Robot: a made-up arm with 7 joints. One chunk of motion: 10 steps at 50 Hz.
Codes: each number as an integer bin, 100 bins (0 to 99) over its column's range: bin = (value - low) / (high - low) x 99, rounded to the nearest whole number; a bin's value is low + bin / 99 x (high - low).
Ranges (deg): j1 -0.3..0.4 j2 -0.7..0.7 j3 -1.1..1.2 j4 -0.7..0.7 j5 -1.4..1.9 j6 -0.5..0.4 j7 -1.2..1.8
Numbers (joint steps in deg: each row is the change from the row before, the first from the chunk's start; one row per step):
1: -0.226 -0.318 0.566 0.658 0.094 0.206 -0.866
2: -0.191 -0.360 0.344 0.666 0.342 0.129 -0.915
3: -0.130 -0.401 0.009 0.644 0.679 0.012 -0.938
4: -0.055 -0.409 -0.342 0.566 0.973 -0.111 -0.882
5: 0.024 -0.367 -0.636 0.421 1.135 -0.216 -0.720
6: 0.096 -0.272 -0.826 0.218 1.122 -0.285 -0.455
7: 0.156 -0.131 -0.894 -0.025 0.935 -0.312 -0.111
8: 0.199 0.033 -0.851 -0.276 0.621 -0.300 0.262
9: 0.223 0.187 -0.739 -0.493 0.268 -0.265 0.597
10: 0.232 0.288 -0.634 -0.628 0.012 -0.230 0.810
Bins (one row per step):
1: 10 27 72 96 45 78 11
2: 15 24 62 97 52 69 9
3: 24 21 48 95 62 56 9
4: 35 21 33 90 71 43 10
5: 46 24 20 79 76 31 16
6: 56 30 12 65 76 24 25
7: 64 40 9 48 70 21 36
8: 71 52 11 30 61 22 48
9: 74 63 16 15 50 26 59
10: 75 70 20 5 42 30 66

